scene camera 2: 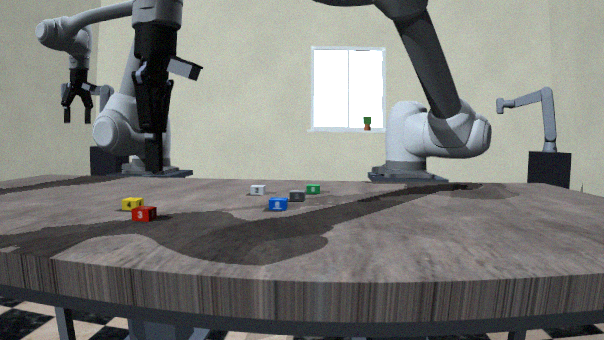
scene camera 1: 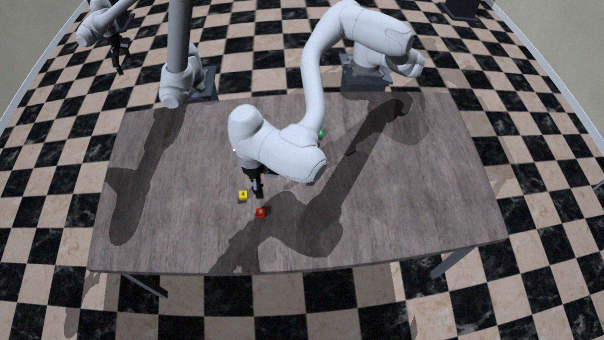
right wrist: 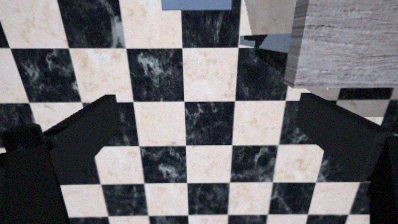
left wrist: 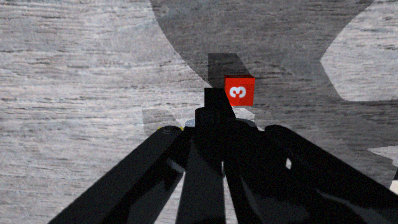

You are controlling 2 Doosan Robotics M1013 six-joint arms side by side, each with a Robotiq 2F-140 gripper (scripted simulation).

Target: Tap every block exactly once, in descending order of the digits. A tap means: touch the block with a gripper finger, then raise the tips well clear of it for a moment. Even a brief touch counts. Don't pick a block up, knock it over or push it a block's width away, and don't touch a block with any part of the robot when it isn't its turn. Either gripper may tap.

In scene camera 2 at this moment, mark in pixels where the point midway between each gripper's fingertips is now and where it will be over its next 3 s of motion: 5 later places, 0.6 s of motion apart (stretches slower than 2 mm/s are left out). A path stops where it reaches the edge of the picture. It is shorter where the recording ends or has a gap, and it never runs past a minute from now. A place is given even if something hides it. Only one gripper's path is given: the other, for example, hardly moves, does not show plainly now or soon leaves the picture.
My left gripper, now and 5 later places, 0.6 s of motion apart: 154, 170; 190, 169; 225, 173; 254, 176; 258, 179; 258, 181
